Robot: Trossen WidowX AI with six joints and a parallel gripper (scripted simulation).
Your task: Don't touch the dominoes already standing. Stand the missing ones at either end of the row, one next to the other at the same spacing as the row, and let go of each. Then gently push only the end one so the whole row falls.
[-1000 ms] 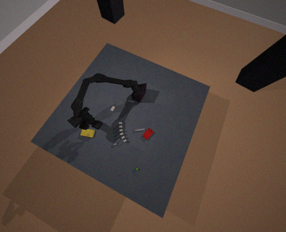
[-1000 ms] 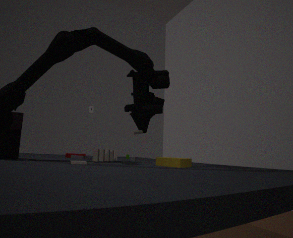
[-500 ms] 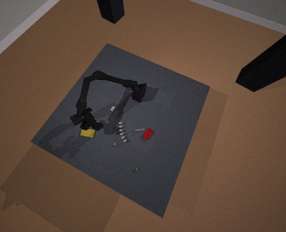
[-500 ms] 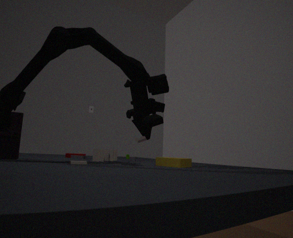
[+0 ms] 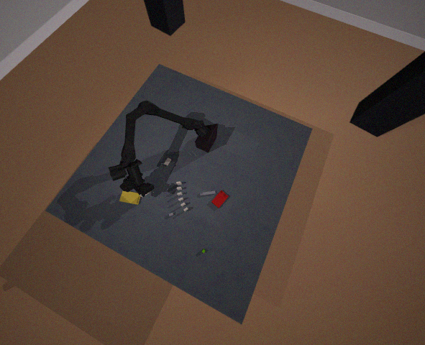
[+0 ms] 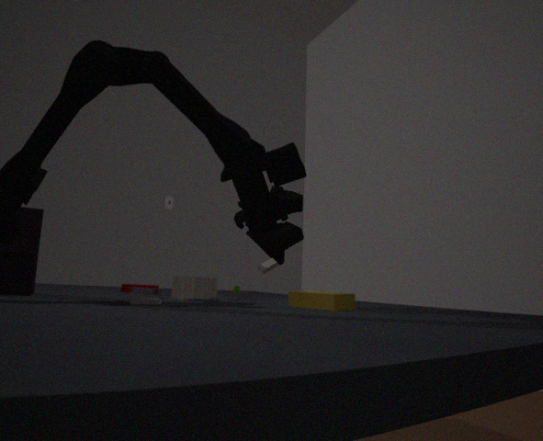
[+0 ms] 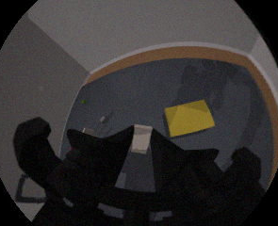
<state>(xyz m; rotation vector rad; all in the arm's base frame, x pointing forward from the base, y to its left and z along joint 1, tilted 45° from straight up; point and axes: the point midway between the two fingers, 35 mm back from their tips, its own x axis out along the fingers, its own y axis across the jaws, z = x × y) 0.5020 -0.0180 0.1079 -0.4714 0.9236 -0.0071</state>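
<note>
Right now the yellow block is 80 mm to the right of my gripper tip, 70 mm below it and 60 mm ahead of it. Round my gripper tip: red block 380 mm to the left, 250 mm behind, 80 mm below; then grey bar 300 mm to the left, 230 mm behind, 80 mm below; then small green cube 460 mm to the left, 80 mm below, 50 mm ahead.
</note>
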